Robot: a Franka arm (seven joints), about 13 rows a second.
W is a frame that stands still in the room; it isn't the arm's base.
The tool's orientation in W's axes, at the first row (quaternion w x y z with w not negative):
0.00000, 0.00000, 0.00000, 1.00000
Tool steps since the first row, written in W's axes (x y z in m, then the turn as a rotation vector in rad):
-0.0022, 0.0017, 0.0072, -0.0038, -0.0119, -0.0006
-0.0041, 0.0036, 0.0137, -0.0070, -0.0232, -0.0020
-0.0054, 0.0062, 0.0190, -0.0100, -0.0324, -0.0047
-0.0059, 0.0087, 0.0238, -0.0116, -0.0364, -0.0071
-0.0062, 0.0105, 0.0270, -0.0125, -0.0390, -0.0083
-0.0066, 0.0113, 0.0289, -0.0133, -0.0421, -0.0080
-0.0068, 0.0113, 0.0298, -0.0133, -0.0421, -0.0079
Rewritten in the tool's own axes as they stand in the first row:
0.0022, -0.0017, 0.0072, 0.0038, 0.0119, -0.0006
0.0041, -0.0036, 0.0137, 0.0070, 0.0232, -0.0020
0.0054, -0.0062, 0.0190, 0.0100, 0.0324, -0.0047
0.0059, -0.0087, 0.0238, 0.0116, 0.0364, -0.0071
0.0062, -0.0105, 0.0270, 0.0125, 0.0390, -0.0083
0.0066, -0.0113, 0.0289, 0.0133, 0.0421, -0.0080
0.0068, -0.0113, 0.0298, 0.0133, 0.0421, -0.0079

